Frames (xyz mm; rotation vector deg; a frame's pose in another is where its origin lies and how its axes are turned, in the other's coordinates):
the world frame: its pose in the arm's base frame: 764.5 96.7 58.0 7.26 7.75 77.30
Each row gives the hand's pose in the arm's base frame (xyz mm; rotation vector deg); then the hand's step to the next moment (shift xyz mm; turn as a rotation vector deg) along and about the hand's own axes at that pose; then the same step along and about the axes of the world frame.
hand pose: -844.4 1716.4 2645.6 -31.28 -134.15 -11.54
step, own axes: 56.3 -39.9 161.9 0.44 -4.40 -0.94
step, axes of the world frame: -1.8 140.8 -105.6 -4.36 0.88 0.79
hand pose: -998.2 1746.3 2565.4 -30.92 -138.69 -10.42
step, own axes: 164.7 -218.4 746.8 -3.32 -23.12 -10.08
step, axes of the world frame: -73.5 536.2 -582.8 -24.61 -2.63 5.88
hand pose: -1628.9 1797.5 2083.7 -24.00 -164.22 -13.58
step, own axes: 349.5 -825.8 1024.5 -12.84 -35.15 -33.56
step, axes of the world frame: -625.3 479.9 -1110.1 -40.84 -13.18 26.18
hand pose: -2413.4 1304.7 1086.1 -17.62 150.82 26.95
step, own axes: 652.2 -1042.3 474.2 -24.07 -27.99 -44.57
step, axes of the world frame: -841.7 -270.2 -977.3 -36.60 -12.91 42.93
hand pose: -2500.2 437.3 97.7 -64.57 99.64 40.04
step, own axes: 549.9 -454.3 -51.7 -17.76 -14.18 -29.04
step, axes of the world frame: -358.3 -468.3 -404.7 -22.17 -4.34 29.15
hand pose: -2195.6 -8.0 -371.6 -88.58 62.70 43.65
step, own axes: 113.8 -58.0 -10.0 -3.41 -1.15 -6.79
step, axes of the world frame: -13.6 -113.2 -58.4 -5.78 0.32 5.06
